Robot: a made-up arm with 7 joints. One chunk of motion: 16 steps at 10 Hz.
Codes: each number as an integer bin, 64 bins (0 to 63) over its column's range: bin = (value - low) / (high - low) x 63, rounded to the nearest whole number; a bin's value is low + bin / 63 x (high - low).
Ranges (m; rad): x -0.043..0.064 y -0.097..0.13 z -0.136..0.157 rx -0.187..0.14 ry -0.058..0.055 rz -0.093..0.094
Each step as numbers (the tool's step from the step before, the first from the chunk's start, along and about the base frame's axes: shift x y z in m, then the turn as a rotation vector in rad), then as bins.
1 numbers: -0.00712 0.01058 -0.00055 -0.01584 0.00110 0.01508
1 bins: 21 30 29 33 33 36
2 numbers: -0.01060 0.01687 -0.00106 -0.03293 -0.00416 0.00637
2 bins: 19 32 29 30 30 33
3 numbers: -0.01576 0.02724 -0.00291 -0.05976 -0.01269 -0.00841
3 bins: 16 34 29 25 25 28
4 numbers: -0.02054 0.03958 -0.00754 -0.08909 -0.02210 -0.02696
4 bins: 13 38 28 19 20 22
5 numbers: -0.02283 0.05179 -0.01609 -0.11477 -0.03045 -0.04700
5 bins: 12 41 26 14 15 15
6 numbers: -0.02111 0.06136 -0.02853 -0.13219 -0.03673 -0.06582
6 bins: 13 44 23 11 12 9
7 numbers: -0.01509 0.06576 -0.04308 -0.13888 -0.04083 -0.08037
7 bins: 16 45 20 9 10 4
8 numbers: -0.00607 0.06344 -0.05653 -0.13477 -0.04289 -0.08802
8 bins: 22 45 17 10 8 2
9 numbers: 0.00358 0.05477 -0.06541 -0.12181 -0.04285 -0.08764
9 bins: 27 42 15 13 8 2
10 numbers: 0.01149 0.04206 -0.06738 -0.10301 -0.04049 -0.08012
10 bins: 32 39 15 16 10 4
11 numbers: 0.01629 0.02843 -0.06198 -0.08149 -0.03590 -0.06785
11 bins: 35 35 16 20 12 8
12 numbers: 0.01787 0.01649 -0.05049 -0.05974 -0.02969 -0.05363
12 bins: 36 31 18 25 16 13
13 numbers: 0.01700 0.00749 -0.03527 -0.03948 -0.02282 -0.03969
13 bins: 35 29 22 28 20 18
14 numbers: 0.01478 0.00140 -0.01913 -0.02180 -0.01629 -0.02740
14 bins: 34 27 25 32 23 22
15 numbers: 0.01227 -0.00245 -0.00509 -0.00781 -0.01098 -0.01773
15 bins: 33 26 28 35 26 25
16 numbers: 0.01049 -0.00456 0.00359 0.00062 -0.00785 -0.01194
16 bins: 31 26 30 36 28 27
